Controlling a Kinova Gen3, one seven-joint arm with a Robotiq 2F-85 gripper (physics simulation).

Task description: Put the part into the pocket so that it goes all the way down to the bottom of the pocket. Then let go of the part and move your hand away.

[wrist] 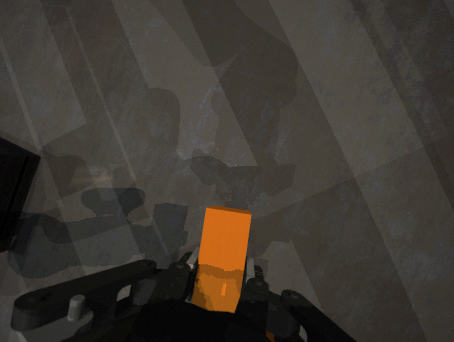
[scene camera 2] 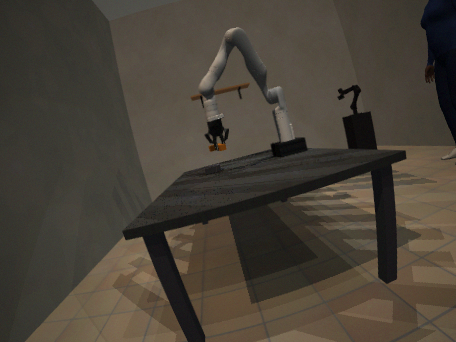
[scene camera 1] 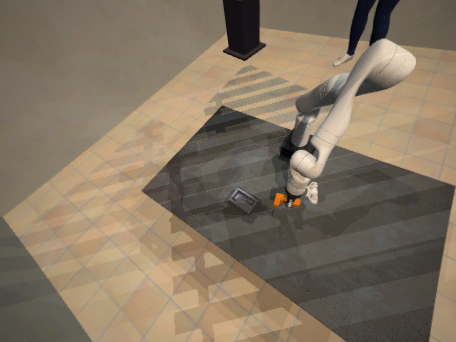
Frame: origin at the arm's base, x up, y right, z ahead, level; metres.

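Seen in the pictures: gripper, fingertip midpoint: [wrist: 223, 264] [scene camera 2: 221, 149] [scene camera 1: 288, 202]; arm's base, link origin: [scene camera 2: 287, 140] [scene camera 1: 299, 140].
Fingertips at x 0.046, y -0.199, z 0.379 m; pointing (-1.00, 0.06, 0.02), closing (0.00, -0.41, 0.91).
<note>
Offsets run from my fingertips to a thing's top centre. Level surfaces: height alone.
The orange part {dx +0.037, dy +0.001, dz +0.017 m} [scene camera 1: 278, 200] [scene camera 2: 216, 148] [wrist: 226, 235] is held in the air above the table. My gripper [scene camera 1: 289, 202] [scene camera 2: 217, 142] [wrist: 223, 264] is shut on it, with one finger on each side. One arm of the part reaches forward from the fingers in the wrist view, and a small orange bit shows behind the right finger. The grey block with the pocket {dx -0.089, dy +0.201, dz +0.111 m} [scene camera 1: 249, 207] [scene camera 2: 213, 170] lies on the table, to the left of the gripper and apart from it in scene camera 1. The pocket block does not show in the wrist view.
The dark table {dx -0.126 m} [scene camera 1: 380, 240] [scene camera 2: 260, 192] carries the arm's black base [scene camera 2: 289, 146], whose dark edge [wrist: 15, 190] shows at the left of the wrist view. Beyond the table stand a dark pedestal [scene camera 1: 243, 30] [scene camera 2: 360, 131] and a person [scene camera 1: 358, 25] [scene camera 2: 446, 75]. Striped shadows cross the table.
</note>
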